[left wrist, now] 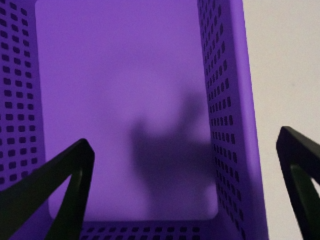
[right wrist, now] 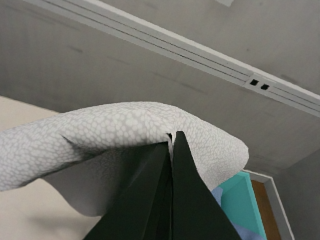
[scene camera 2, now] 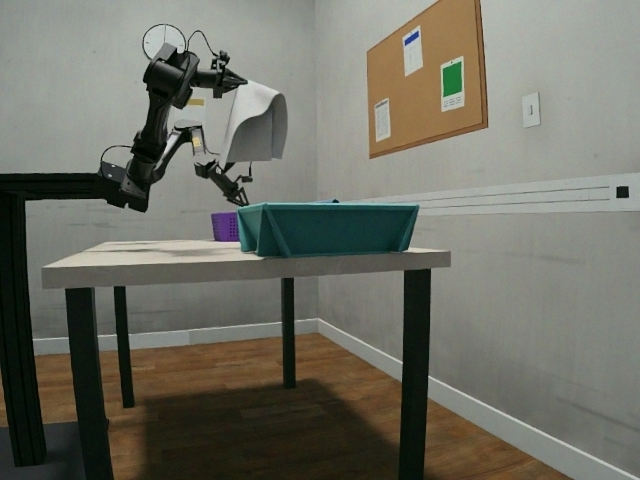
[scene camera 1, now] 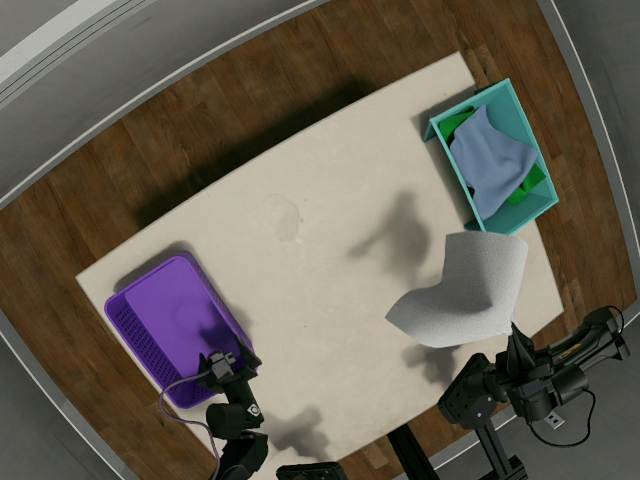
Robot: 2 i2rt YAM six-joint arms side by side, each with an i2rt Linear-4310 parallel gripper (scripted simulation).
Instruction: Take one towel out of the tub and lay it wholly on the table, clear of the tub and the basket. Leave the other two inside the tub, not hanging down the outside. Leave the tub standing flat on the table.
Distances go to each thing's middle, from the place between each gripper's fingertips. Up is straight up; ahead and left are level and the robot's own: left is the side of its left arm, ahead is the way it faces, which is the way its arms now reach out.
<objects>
I see my left gripper 10 cm above the purple basket (scene camera 1: 166,320), 8 cm to the right of it and 5 cm short of it. The rest, counted from my left hand: teal tub (scene camera 2: 286,230) 81 cm to the right, 10 cm below, 1 cm ahead.
Now: the teal tub 45 cm below my right hand (scene camera 1: 509,323), 32 cm to the right of it and 12 cm ahead of it. Round my right hand: purple basket: 58 cm to the left, 45 cm below, 16 cm ahead.
</objects>
